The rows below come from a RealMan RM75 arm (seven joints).
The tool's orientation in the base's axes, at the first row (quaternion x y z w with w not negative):
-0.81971 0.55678 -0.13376 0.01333
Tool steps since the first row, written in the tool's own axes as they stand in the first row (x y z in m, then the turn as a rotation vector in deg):
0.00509 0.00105 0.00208 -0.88 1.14 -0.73
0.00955 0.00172 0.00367 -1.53 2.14 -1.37
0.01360 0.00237 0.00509 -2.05 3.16 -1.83
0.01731 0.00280 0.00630 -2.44 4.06 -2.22
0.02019 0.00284 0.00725 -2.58 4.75 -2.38
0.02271 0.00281 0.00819 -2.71 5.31 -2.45
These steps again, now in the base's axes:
0.00128 -0.00533 -0.00114 -1.51 0.47 0.33
0.00258 -0.00987 -0.00188 -2.79 0.76 0.64
0.00372 -0.01401 -0.00253 -4.01 0.91 0.81
0.00489 -0.01773 -0.00301 -5.05 0.98 0.95
0.00606 -0.02050 -0.00335 -5.76 0.86 0.96
0.00718 -0.02292 -0.00373 -6.33 0.78 0.90

